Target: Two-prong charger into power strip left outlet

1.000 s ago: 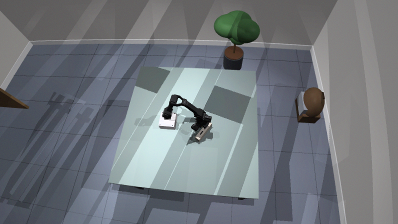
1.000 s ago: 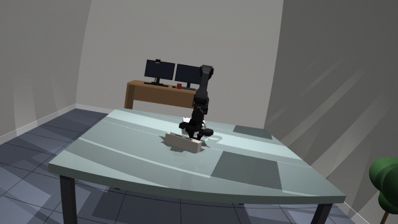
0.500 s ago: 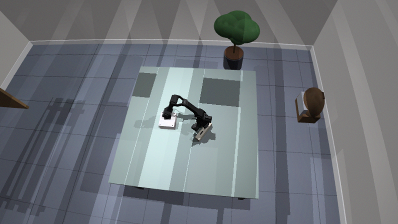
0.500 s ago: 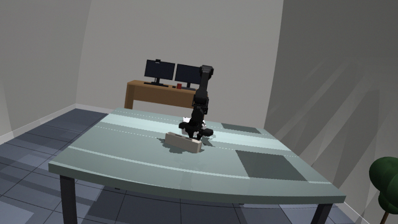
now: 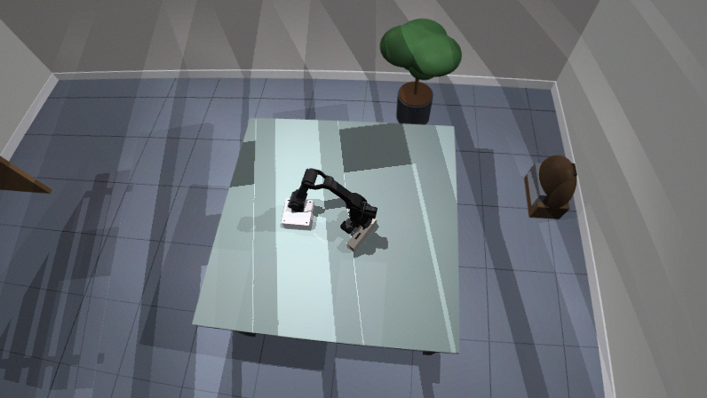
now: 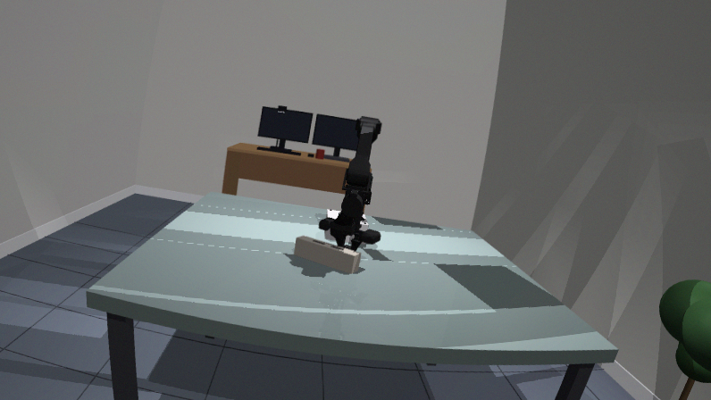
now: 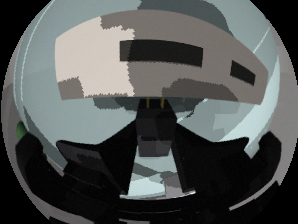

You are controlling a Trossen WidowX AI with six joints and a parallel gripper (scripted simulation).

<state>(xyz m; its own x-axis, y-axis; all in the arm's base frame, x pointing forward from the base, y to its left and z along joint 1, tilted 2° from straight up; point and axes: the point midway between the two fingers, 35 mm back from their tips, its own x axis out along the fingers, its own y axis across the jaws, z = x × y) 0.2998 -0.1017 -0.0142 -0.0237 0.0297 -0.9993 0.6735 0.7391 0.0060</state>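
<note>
My gripper tip is now 1 cm short of the two-prong charger, 1 cm to the left of it and 1 cm below it.
</note>
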